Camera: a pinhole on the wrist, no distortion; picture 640 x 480 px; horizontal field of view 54.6 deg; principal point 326.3 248.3 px. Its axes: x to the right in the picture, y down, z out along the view. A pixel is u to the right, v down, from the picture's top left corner.
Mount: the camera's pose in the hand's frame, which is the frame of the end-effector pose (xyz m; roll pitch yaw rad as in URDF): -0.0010 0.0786 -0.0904 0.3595 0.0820 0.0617
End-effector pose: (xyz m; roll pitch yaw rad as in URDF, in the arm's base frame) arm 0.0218 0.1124 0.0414 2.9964 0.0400 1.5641
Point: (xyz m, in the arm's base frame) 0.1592 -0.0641 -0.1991
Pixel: outside the picture
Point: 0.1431 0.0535 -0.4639
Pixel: 231 448
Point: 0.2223 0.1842 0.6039
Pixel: behind the camera
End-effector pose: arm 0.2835 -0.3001 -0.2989 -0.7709 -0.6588 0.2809
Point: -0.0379 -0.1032 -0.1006
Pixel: 170 360
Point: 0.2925 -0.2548 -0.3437
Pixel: 196 363
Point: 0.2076 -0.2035 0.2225
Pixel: 563 119
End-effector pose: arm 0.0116 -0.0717 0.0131 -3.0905 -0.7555 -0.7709
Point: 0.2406 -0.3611 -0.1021
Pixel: 552 441
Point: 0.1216 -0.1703 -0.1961
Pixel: 204 347
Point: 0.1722 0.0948 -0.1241
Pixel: outside the picture
